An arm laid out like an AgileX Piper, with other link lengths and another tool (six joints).
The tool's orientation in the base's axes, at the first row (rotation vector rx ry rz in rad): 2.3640 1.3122 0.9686
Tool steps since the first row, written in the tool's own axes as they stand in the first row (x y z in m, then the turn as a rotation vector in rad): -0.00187 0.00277 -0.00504 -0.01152 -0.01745 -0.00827; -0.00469 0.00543 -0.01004 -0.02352 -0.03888 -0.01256; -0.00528 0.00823 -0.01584 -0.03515 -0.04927 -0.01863; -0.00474 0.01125 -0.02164 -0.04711 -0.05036 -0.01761; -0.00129 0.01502 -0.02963 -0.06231 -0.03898 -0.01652; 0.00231 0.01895 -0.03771 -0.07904 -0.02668 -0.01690; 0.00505 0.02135 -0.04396 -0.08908 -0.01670 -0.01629; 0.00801 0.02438 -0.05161 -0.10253 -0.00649 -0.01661; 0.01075 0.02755 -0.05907 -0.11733 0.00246 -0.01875; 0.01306 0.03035 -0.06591 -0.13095 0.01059 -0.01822; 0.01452 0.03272 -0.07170 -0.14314 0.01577 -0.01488; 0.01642 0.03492 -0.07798 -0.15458 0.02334 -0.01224
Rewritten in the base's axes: -0.00225 -0.00350 0.00439 -0.02106 -0.00057 -0.00786; -0.00489 -0.00773 0.00828 -0.04222 0.00101 -0.02095; -0.00716 -0.01025 0.01379 -0.05728 -0.00338 -0.02680; -0.00887 -0.01196 0.01989 -0.06169 -0.01260 -0.03319; -0.01049 -0.01186 0.02923 -0.05915 -0.03140 -0.03449; -0.01201 -0.01173 0.03879 -0.05756 -0.05211 -0.03488; -0.01361 -0.01131 0.04583 -0.05436 -0.06590 -0.03438; -0.01566 -0.01117 0.05433 -0.05288 -0.08272 -0.03451; -0.01758 -0.01128 0.06267 -0.05393 -0.10012 -0.03452; -0.01947 -0.01149 0.07018 -0.05330 -0.11586 -0.03644; -0.02126 -0.01208 0.07632 -0.05218 -0.12855 -0.04137; -0.02333 -0.01225 0.08292 -0.04970 -0.14200 -0.04422
